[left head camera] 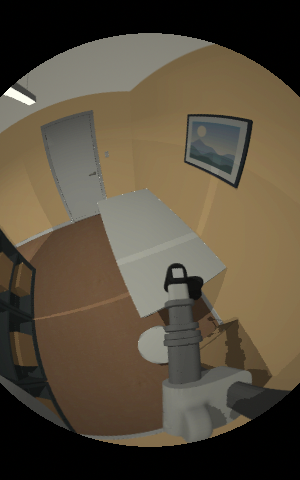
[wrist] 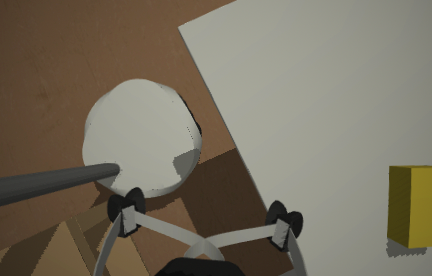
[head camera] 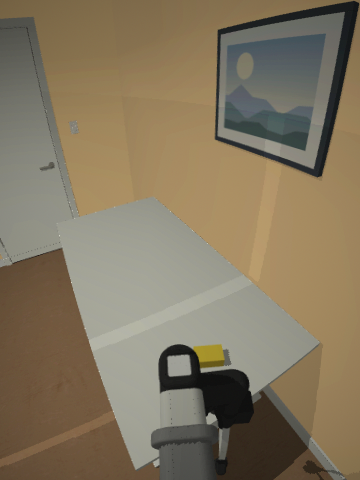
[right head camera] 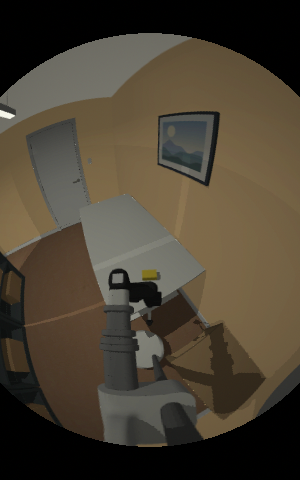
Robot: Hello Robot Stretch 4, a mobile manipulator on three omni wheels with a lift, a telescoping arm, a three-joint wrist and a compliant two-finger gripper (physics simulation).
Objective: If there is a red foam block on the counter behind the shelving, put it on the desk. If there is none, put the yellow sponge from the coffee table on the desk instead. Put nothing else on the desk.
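Seen in the pictures: gripper, between the fingertips: [wrist: 205,210]; robot's base, origin of its link: [left head camera: 158,343] [wrist: 150,140] [right head camera: 142,348].
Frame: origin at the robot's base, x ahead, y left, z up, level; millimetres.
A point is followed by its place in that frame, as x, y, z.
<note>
The yellow sponge [head camera: 210,355] @(529, -114, 739) [right head camera: 149,274] @(527, -112, 738) [wrist: 421,206] @(523, -106, 738) lies flat on the light grey desk [head camera: 130,260] @(1129, 212, 693) [left head camera: 145,225] @(1048, 108, 693) [right head camera: 125,225] @(1125, 82, 693) [wrist: 320,90] @(410, 46, 693), near its near end. It shows at the right edge of the wrist view. My gripper [wrist: 205,210] @(260, -88, 792) is open, its two fingertips wide apart with no object between them. It is at the desk's near edge, off to one side of the sponge and apart from it. In the head camera view the wrist partly covers the area beside the sponge. The red foam block, the counter and the coffee table do not show.
A round white base or seat [left head camera: 154,345] @(-6, 43, 187) [right head camera: 148,349] @(-5, -59, 187) [wrist: 140,135] @(15, 12, 187) stands on the floor beside the desk's near end. Dark shelving [left head camera: 34,295] @(362, 1913, -18) [right head camera: 23,300] @(402, 1931, -21) with boxes stands at the left. A wall with a framed picture [head camera: 272,112] @(948, -370, 1429) runs along the desk's right side. A door [head camera: 25,125] @(2306, 1176, 1285) is beyond it.
</note>
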